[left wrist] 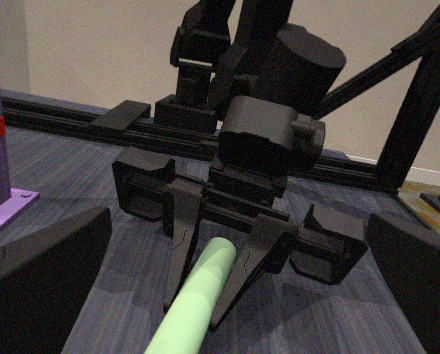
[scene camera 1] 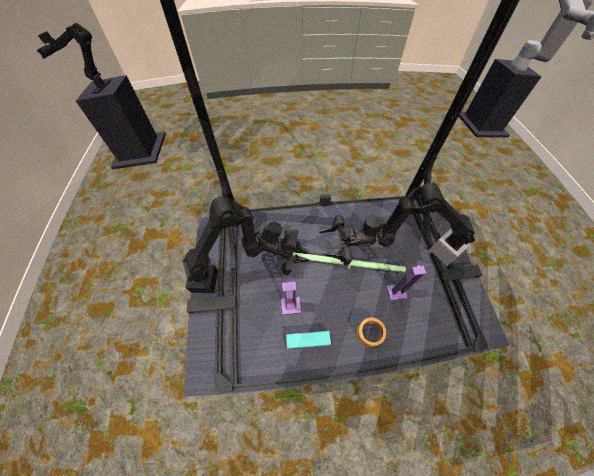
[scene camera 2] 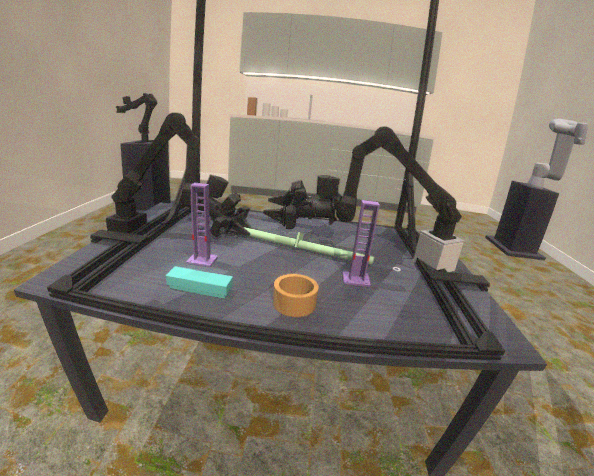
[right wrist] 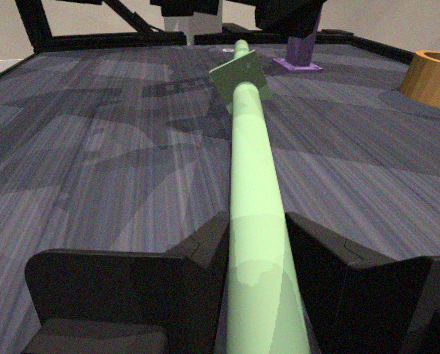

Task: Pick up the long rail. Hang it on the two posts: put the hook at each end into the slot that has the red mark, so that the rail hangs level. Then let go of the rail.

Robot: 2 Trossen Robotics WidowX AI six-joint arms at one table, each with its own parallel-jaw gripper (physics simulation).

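Places are measured from the left arm's base along level axes (x ahead, y left, z up), in millimetres.
Pixels of known places: left gripper, between the fingertips: [left wrist: 240, 221] [scene camera 1: 320, 242] [scene camera 2: 265, 205]; right gripper, between the fingertips: [left wrist: 188, 320] [scene camera 1: 309, 257] [scene camera 2: 251, 233] [right wrist: 256, 220]; left arm's base, origin of its link: [scene camera 1: 454, 241] [scene camera 2: 442, 235]; right arm's base, origin of its link: [left wrist: 190, 103] [scene camera 1: 199, 276] [scene camera 2: 126, 215].
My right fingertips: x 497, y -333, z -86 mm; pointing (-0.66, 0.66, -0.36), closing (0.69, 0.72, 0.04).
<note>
Ahead of a thing's pixels: the offset from my right fingertips to its top centre. Level surfaces: height alone.
The pale green long rail @[117 mm back, 113 mm left, 42 mm up] [scene camera 1: 380, 266] [scene camera 2: 280, 240] [left wrist: 187, 312] [right wrist: 252, 165] slants down to the right in the scene camera 2 view; its far end shows behind the right-hand purple post. My right gripper [scene camera 1: 295, 256] [scene camera 2: 245, 230] is shut on the rail near its left-hand end. My left gripper [scene camera 1: 335, 248] [scene camera 2: 267, 206] is open and empty, above and behind the rail. The left-hand purple post [scene camera 1: 291, 305] [scene camera 2: 202, 252] and right-hand post @[192 mm back, 323 mm left, 194 mm up] [scene camera 1: 410, 280] [scene camera 2: 359, 270] [right wrist: 301, 50] stand upright with red marks low down. The rail's hooks are unclear.
A turquoise block @[202 mm ahead, 256 mm left, 15 mm up] [scene camera 1: 308, 339] [scene camera 2: 199, 282] lies in front of the left-hand post. An orange ring-shaped cup @[9 mm ahead, 371 mm left, 30 mm up] [scene camera 1: 361, 340] [scene camera 2: 295, 304] [right wrist: 422, 82] stands in front, between the posts. Black rails edge the dark table @[20 mm down] [scene camera 1: 345, 360]. A small white ring @[349 mm back, 312 mm left, 18 mm down] [scene camera 2: 396, 269] lies right of the right-hand post.
</note>
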